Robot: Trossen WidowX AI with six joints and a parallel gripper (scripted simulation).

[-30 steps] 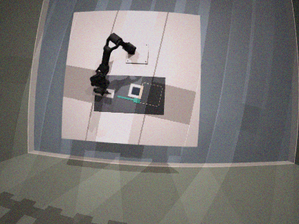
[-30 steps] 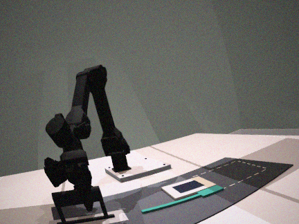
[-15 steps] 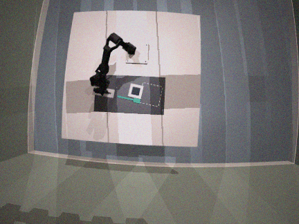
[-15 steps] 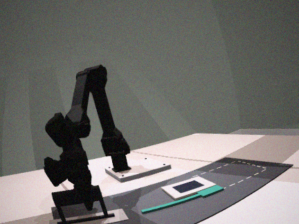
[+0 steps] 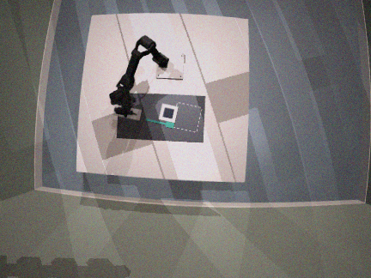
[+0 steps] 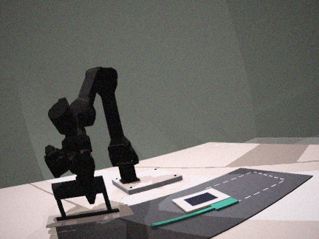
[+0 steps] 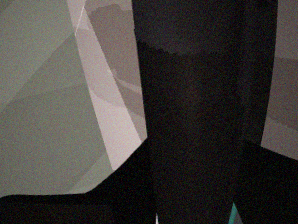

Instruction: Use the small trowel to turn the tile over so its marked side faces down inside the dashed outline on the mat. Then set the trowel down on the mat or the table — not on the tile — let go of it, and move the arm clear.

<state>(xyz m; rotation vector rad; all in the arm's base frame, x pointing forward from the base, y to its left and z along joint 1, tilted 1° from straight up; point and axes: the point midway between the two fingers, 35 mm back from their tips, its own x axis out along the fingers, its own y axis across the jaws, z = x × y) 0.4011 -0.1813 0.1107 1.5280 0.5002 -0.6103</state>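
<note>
Now: the dark mat 3 cm behind my gripper tip, 21 cm to the left of it and 12 cm below it. Also, from my gripper tip: tan tile 6 cm behind, 27 cm to the left, 9 cm below; teal trowel 1 cm ahead, 24 cm to the left, 9 cm below.
</note>
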